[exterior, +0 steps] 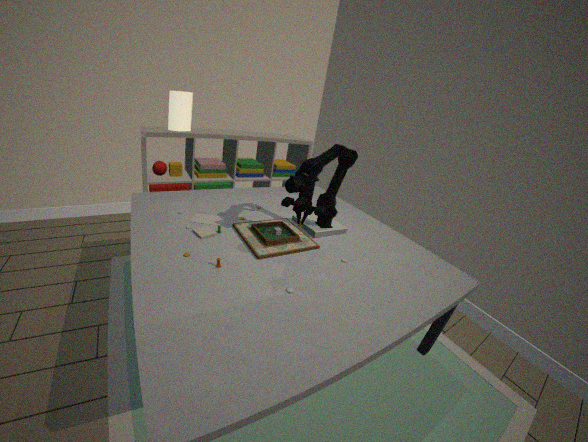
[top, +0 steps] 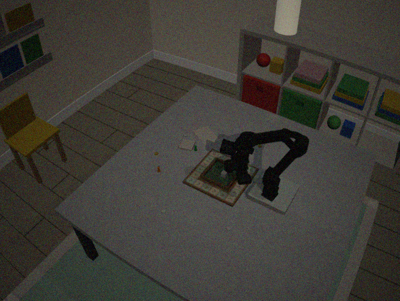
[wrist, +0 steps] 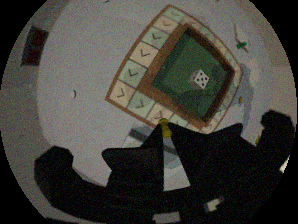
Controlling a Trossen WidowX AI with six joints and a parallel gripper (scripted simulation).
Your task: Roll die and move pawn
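Right now the green dice tray is 11 cm ahead of my gripper tip, 1 cm to the right of it and 5 cm below it. Round my gripper tip: green pawn (34 cm ahead, 8 cm to the right, 5 cm below); then orange pawn (38 cm ahead, 17 cm to the left, 5 cm below); then yellow pawn (1 cm above).
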